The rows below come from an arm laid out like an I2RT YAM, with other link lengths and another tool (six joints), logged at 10 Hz.
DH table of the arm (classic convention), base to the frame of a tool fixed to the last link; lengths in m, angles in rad. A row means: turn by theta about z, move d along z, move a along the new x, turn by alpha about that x. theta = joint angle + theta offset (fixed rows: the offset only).
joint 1: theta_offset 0; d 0.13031; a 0.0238; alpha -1.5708
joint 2: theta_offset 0; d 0; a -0.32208; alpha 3.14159
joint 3: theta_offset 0.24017; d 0; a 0.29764; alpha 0
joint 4: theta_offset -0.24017; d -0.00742; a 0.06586; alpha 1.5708
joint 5: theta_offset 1.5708; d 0.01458; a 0; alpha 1.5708
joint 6: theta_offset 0.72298; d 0; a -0.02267; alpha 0
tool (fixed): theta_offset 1.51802; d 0.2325; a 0; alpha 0
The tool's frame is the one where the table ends.
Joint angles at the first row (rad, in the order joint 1, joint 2, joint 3, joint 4, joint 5, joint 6):
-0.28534 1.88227 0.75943 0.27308 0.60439 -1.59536
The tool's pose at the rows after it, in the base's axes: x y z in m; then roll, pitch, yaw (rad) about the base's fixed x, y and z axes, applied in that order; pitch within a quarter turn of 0, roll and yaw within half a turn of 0:
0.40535 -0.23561 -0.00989 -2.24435 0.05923 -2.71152
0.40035 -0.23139 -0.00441 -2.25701 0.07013 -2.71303
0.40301 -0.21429 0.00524 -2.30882 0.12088 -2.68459
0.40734 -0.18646 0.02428 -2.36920 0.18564 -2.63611
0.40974 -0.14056 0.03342 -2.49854 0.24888 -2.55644
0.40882 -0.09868 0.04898 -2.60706 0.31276 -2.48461
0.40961 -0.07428 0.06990 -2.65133 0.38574 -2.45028
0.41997 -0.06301 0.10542 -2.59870 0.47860 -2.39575
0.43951 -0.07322 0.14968 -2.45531 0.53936 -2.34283
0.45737 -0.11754 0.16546 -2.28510 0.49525 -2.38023
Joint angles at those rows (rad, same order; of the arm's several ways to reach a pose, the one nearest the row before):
-0.28533 1.85313 0.74099 0.25624 0.60136 -1.58769
-0.28533 1.81794 0.73021 0.22407 0.58916 -1.57391
-0.28227 1.75523 0.73170 0.14906 0.51440 -1.54632
-0.26548 1.66334 0.74086 0.04178 0.42070 -1.51868
-0.24402 1.59709 0.77301 -0.10853 0.26270 -1.50334
-0.22712 1.54027 0.81139 -0.24052 0.11849 -1.50480
-0.22244 1.48507 0.83140 -0.30363 0.02477 -1.49417
-0.22241 1.40840 0.83751 -0.29306 -0.03211 -1.49102
-0.22244 1.35145 0.85882 -0.23327 -0.00782 -1.49102
-0.22243 1.37743 0.85763 -0.10365 0.15993 -1.50631

